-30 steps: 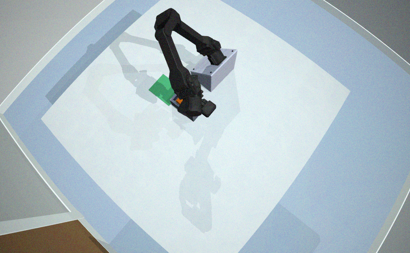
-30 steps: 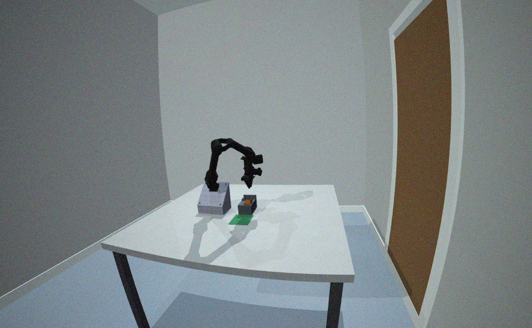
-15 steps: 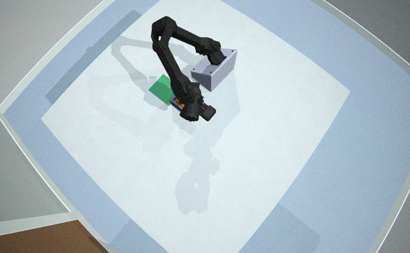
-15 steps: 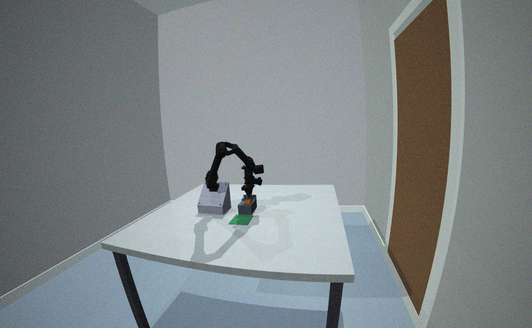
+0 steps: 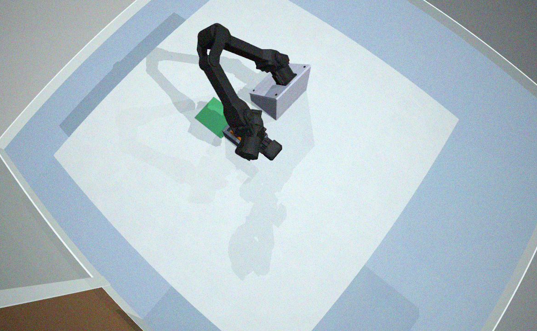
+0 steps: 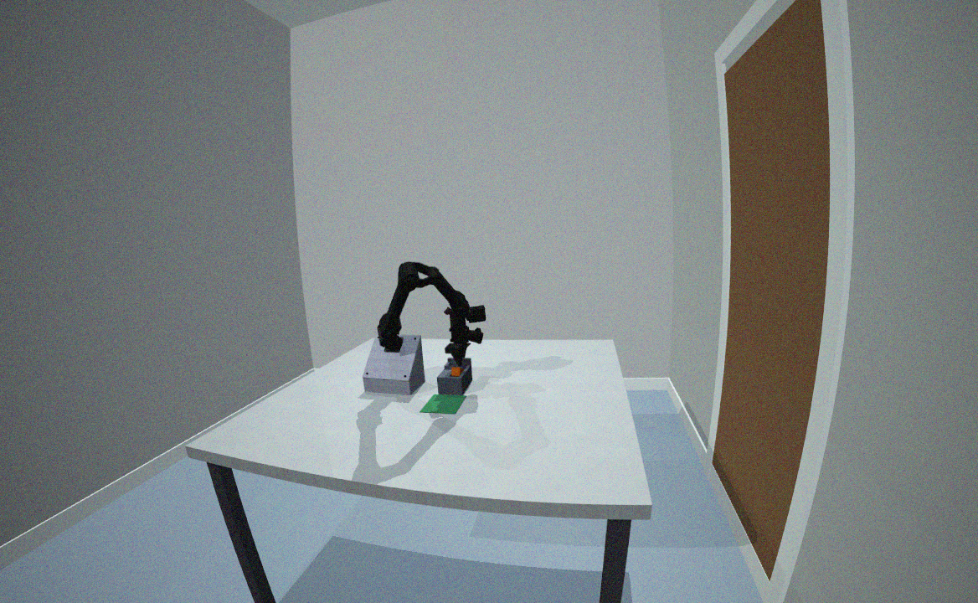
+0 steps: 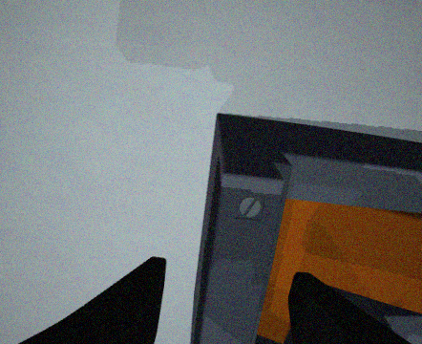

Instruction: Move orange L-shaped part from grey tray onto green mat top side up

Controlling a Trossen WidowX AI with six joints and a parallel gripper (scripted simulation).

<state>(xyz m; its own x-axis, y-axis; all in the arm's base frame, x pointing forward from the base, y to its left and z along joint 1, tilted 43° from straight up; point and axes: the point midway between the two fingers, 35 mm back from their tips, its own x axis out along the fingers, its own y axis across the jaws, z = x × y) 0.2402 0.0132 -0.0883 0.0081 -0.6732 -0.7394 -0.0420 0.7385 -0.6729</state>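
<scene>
Right now my gripper tip is 50 mm to the left of the orange L-shaped part and 20 mm above it. The rest, counted from my gripper tip: green mat (220 mm to the right, 80 mm below).
</scene>
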